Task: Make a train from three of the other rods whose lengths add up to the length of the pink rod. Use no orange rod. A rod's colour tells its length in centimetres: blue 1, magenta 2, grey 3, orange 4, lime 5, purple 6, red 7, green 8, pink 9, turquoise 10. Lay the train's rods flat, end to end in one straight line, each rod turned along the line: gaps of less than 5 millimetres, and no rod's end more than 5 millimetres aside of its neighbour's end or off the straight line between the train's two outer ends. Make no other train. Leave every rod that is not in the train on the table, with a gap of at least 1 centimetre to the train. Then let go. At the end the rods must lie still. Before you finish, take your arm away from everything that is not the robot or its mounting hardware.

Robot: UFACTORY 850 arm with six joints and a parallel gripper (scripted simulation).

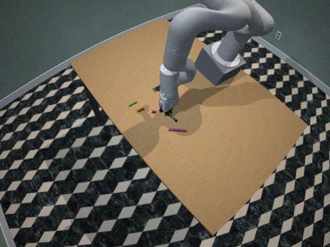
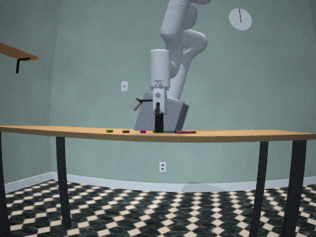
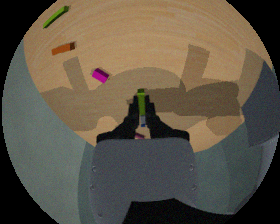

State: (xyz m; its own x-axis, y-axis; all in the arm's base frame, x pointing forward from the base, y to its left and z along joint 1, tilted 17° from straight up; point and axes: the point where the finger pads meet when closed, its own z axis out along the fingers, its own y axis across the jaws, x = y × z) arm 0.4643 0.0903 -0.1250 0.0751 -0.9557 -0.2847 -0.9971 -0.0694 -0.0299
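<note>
Right now my hand is 4 cm to the right of the grey rod and 2 cm above it. The rest, counted from my hand: magenta rod (6 cm ahead, 5 cm to the right, 2 cm below); pink rod (2 cm ahead, 11 cm to the left, 2 cm below); blue rod (6 cm to the left, 2 cm below).
</note>
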